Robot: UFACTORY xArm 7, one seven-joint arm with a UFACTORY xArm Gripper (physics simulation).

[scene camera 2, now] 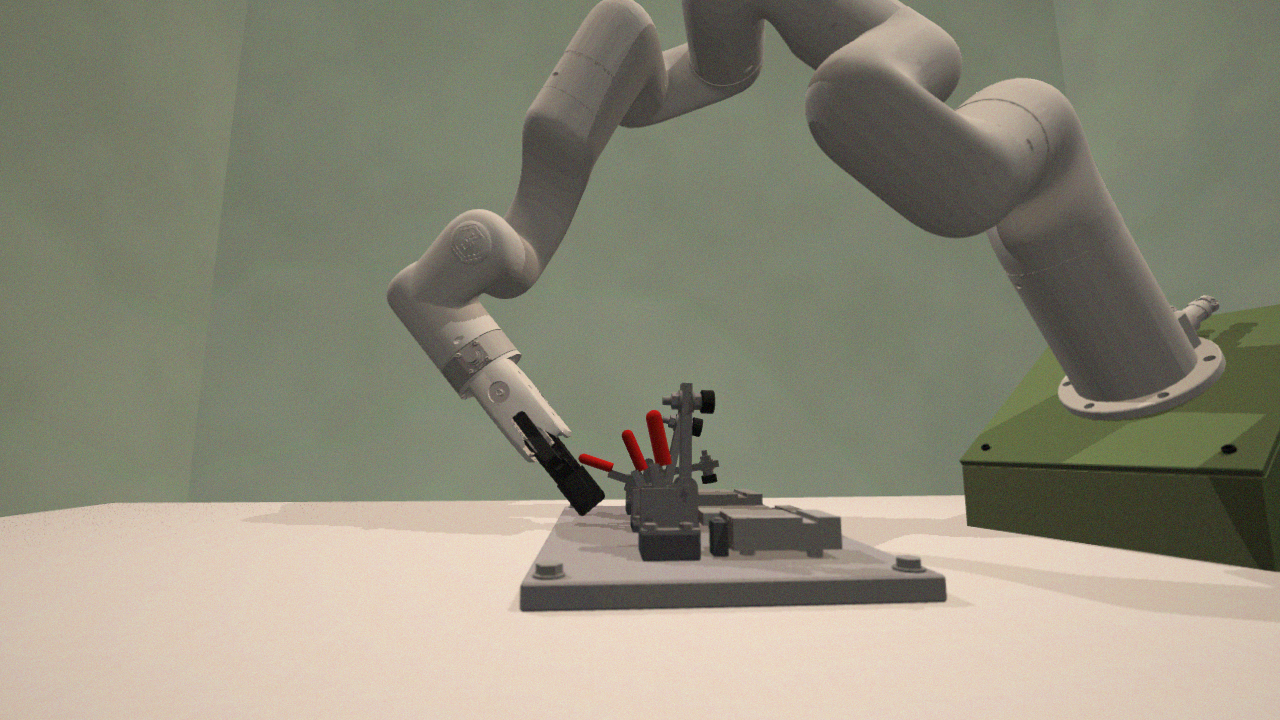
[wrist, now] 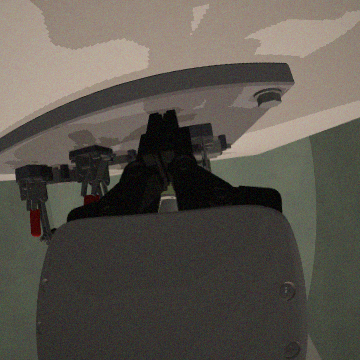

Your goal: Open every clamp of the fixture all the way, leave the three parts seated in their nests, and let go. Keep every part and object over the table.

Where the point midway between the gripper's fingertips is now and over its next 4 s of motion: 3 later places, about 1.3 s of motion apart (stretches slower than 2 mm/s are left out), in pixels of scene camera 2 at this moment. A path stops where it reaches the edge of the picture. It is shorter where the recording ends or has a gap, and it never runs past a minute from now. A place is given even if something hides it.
My gripper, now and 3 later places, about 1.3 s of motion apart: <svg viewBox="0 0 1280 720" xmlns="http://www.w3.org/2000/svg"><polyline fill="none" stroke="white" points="594,506 605,502 613,494 626,480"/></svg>
